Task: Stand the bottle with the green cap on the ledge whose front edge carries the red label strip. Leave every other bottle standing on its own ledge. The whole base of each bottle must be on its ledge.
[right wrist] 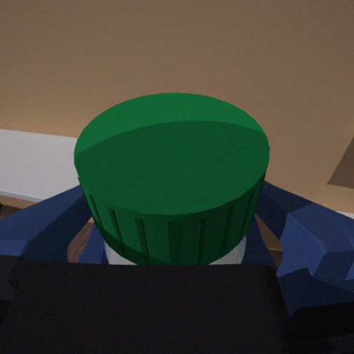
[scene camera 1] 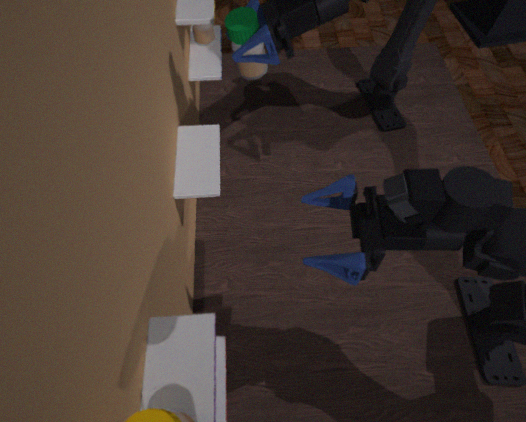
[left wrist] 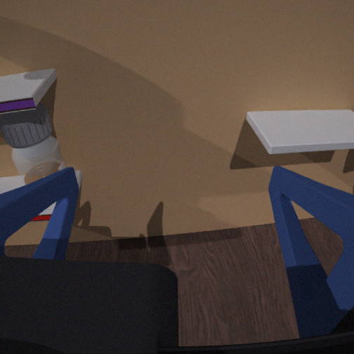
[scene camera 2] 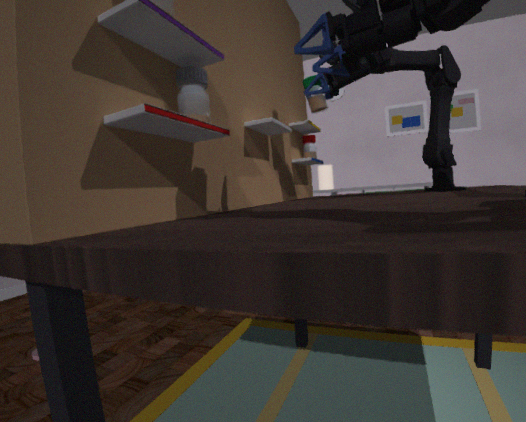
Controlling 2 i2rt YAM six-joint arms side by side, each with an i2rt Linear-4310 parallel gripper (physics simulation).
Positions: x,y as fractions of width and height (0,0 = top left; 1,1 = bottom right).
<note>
In view: my left gripper (scene camera 1: 0.58,0.54), my right gripper (scene camera 1: 0.44,0.11), a grey-capped bottle (scene camera 2: 0.37,0.24), a blue-strip ledge (scene camera 1: 0.39,0.15) and a red-strip ledge (scene camera 2: 0.26,0.28).
My left gripper shows as well in the left wrist view (left wrist: 0.49,0.50) and in scene camera 2 (scene camera 2: 0.58,0.14). My right gripper also shows in the right wrist view (right wrist: 0.49,0.50). The right wrist view does not show the grey-capped bottle: it is out of frame. Scene camera 1 does not show the grey-capped bottle, which is hidden by a purple-strip ledge.
</note>
